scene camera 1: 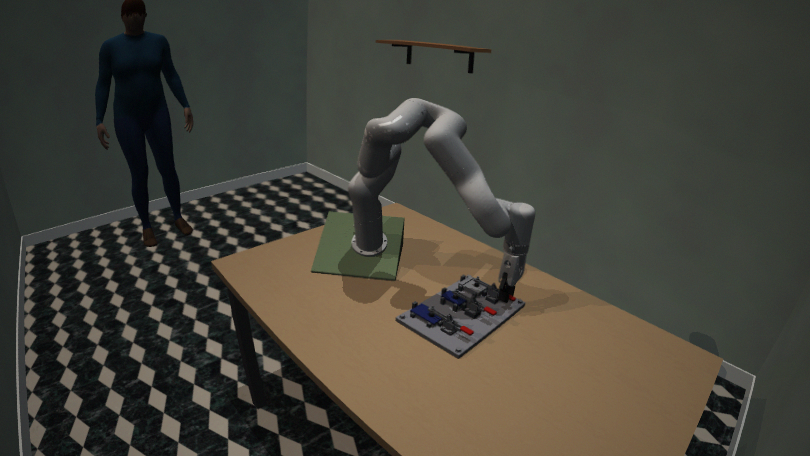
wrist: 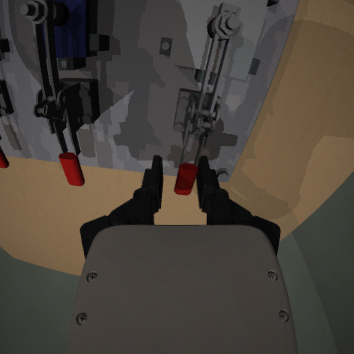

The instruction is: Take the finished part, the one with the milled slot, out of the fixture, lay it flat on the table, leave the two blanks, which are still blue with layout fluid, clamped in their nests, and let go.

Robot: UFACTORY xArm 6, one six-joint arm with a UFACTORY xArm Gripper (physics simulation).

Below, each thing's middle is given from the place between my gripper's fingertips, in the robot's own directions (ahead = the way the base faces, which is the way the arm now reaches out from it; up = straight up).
My gripper is now 12 cm to the left of the grey fixture plate (scene camera 1: 483, 325), 6 cm past it and 4 cm above it.
